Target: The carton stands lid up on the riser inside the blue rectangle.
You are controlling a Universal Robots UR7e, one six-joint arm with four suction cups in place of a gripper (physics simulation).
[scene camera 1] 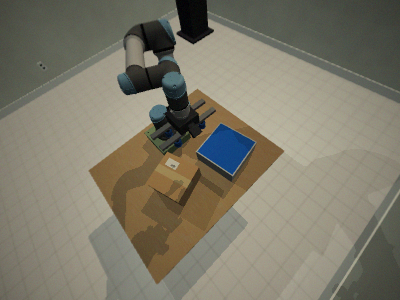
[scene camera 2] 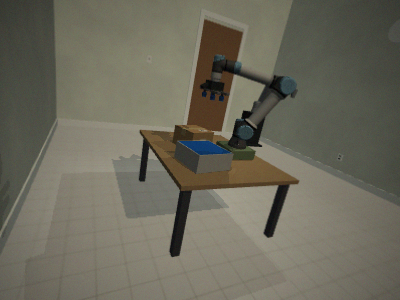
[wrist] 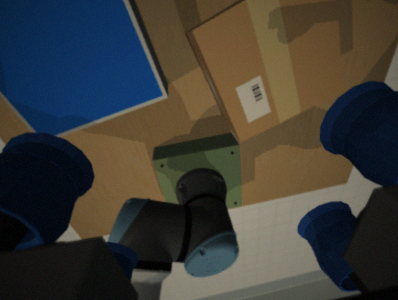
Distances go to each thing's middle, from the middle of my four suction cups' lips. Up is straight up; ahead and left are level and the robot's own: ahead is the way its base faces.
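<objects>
You'd find my suction cup 360 mm above the brown carton (scene camera 1: 174, 177), 180 mm to the left of it and 10 mm short of it.
</objects>
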